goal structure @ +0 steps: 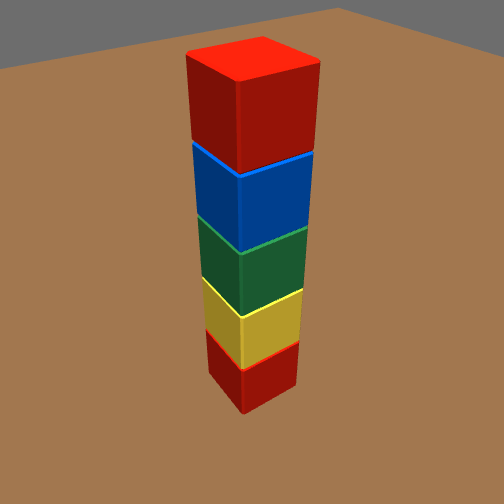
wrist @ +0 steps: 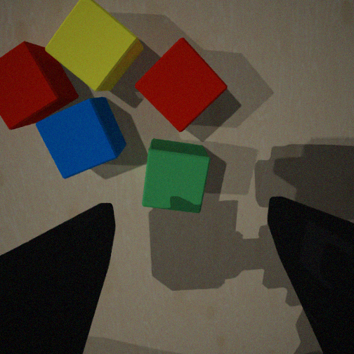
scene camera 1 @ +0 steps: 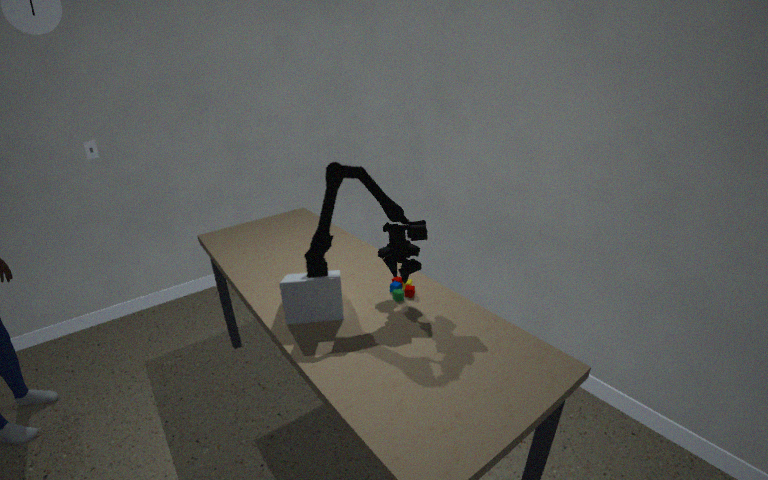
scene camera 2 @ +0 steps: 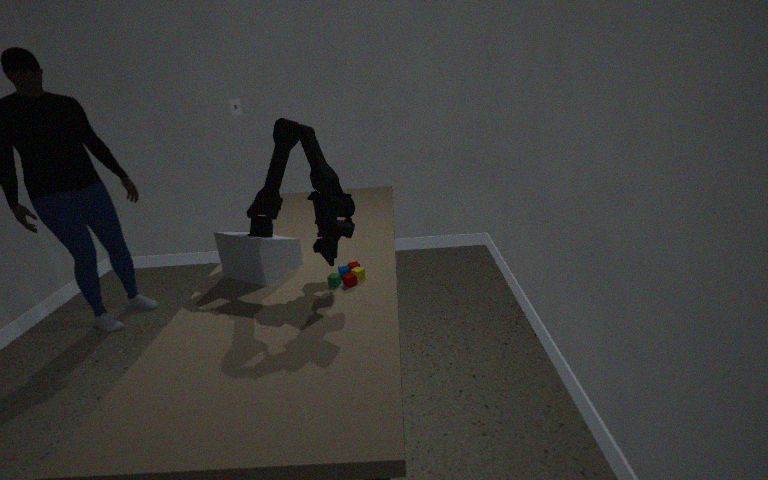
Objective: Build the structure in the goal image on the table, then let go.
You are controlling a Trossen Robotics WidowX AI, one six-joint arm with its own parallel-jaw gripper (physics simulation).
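Frame: origin at the arm's base, x ahead, y left, z up, level; centimetres.
Seen in the pictures: gripper, fingertip midpoint: (scene camera 1: 400, 279) (scene camera 2: 333, 261); arm's base, link origin: (scene camera 1: 317, 275) (scene camera 2: 260, 236).
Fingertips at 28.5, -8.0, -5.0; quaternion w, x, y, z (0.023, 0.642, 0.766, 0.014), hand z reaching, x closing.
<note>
Offsets run from my fingertips to a thing's top centre, as dx, dy, dz. Level surfaces: height alone.
My gripper (scene camera 1: 400, 278) (scene camera 2: 332, 263) (wrist: 191, 211) is open and empty, pointing down above the cubes. In the wrist view, a green cube @(-0.7, +0.4, -5.0) (scene camera 1: 398, 296) (scene camera 2: 334, 280) (wrist: 176, 181) shows between and just ahead of the fingertips. One red cube @(+4.3, +0.8, -5.0) (scene camera 1: 409, 290) (scene camera 2: 350, 280) (wrist: 181, 85) lies beyond it, turned cornerwise. A blue cube @(+0.9, +5.8, -5.0) (scene camera 1: 395, 287) (scene camera 2: 343, 271) (wrist: 79, 139) is left of the green one. A yellow cube @(+5.7, +5.4, -5.0) (scene camera 1: 408, 282) (scene camera 2: 358, 273) (wrist: 92, 45) and another red cube @(+3.3, +9.0, -5.0) (scene camera 1: 397, 279) (scene camera 2: 353, 264) (wrist: 25, 87) are at the upper left. No cube is stacked.
The cubes lie loosely together on the wooden table @(dz -8.3) (scene camera 1: 509, 384) (scene camera 2: 283, 418) (wrist: 300, 45). A white block (scene camera 1: 312, 300) (scene camera 2: 243, 257) under the arm's base stands beside them. The arm casts shadows on the table. A person (scene camera 2: 62, 152) stands left of the table.
</note>
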